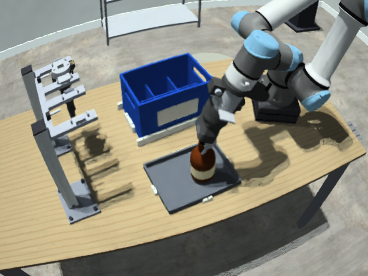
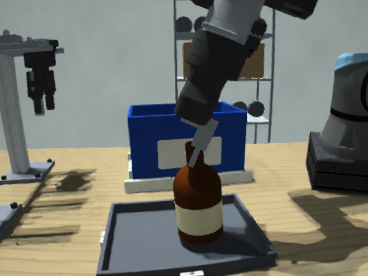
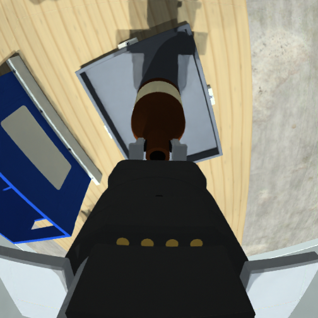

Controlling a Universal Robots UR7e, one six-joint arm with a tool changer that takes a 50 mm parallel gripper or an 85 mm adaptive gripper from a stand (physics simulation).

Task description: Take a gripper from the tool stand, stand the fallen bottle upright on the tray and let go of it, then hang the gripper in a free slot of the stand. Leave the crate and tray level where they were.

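Frame: origin at the arm's base, x ahead, y left, z up, level; millimetres.
Seen in the pictures: end effector, tool point: [image 2: 228, 25]; arm's base, origin of the base link: [image 1: 277, 91] [image 2: 348, 146].
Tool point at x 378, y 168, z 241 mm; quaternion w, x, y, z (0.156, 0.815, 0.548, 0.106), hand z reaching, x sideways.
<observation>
Offsets run from my tool point to a thing's top centre.
The brown bottle {39 mm ahead, 16 mm right, 160 mm down} [image 1: 202, 167] [image 2: 198, 192] [image 3: 158, 115] with a cream label stands upright at the right part of the dark grey tray {64 mm ahead, 27 mm right, 306 mm down} [image 1: 170, 187] [image 2: 140, 230] [image 3: 112, 75]. Its base is at the tray floor; a very thin gap could not be told. My gripper [image 1: 205, 148] [image 2: 194, 157] [image 3: 158, 150] comes down tilted and is shut on the bottle's neck, one finger on each side. The tray looks level. The blue crate {19 mm ahead, 319 mm right, 157 mm down} [image 1: 145, 120] [image 2: 142, 145] [image 3: 42, 192] stands level behind the tray. The tool stand [image 1: 55, 167] [image 2: 15, 115] is at the left.
A second, black gripper [image 1: 70, 105] [image 2: 41, 77] hangs in the stand's far slot; other stand arms [image 1: 75, 124] reach toward the crate's side. White strips [image 1: 167, 131] [image 2: 190, 181] lie along the crate's foot. A shelf rack [image 2: 175, 90] stands behind the table.
</observation>
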